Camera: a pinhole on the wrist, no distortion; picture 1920 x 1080 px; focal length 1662.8 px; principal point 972.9 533.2 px. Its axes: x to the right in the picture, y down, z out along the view. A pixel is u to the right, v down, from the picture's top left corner.
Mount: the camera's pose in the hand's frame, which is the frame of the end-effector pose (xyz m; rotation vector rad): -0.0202 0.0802 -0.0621 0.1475 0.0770 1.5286
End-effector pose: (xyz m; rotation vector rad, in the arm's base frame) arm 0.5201 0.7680 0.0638 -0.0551 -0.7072 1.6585
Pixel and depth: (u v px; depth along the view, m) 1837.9 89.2 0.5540
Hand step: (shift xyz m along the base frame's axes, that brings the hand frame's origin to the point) -0.5439 -0.0139 0.3019
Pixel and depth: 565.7 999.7 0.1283
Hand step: -0.0583 -0.0656 0.0212
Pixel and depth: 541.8 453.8 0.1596
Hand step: -0.0678 -0.0322 0.0634
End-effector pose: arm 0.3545 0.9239 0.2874 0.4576 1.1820 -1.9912
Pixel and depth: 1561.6 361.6 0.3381
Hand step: 0.1149 -0.3139 -0.0115
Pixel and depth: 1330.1 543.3 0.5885
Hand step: 0.1318 -0.5296 0.1206
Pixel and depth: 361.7 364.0 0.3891
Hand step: -0.0842 -0.2730 0.1628
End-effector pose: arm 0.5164 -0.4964 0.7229 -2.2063 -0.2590 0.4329
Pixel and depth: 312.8 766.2 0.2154
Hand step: -0.0813 0.1096 -0.0714
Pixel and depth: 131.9 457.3 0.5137
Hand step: -0.1173 0.4559 -0.1030
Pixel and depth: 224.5 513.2 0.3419
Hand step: -0.0851 0.2561 -0.0905
